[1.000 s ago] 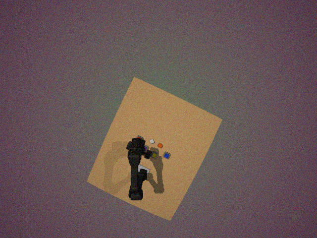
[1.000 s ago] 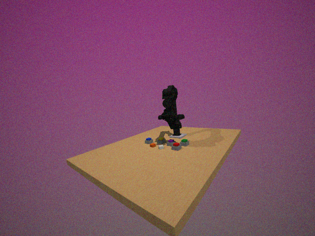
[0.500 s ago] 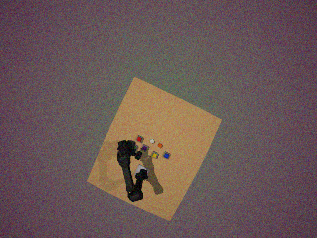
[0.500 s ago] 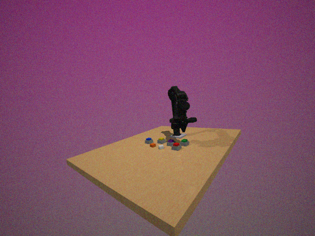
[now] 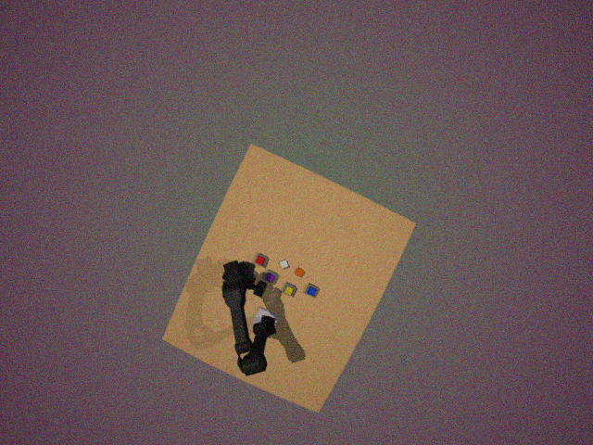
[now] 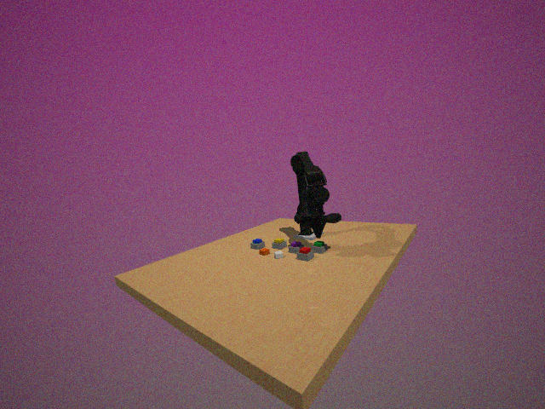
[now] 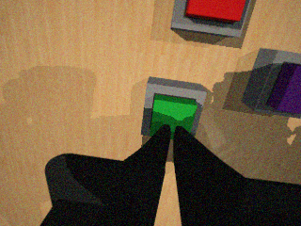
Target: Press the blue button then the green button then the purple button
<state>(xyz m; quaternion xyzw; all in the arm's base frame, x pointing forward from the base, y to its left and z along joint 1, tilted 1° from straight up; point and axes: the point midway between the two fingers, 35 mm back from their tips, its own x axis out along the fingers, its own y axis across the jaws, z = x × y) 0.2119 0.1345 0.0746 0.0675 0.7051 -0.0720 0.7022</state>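
Now: the green button 2 cm below my gripper tip. Also, from my gripper tip: red button 8 cm ahead, 3 cm to the right, 2 cm below; white block 14 cm to the right, 9 cm ahead, 5 cm below; purple button 10 cm to the right, 2 cm below, 2 cm ahead.
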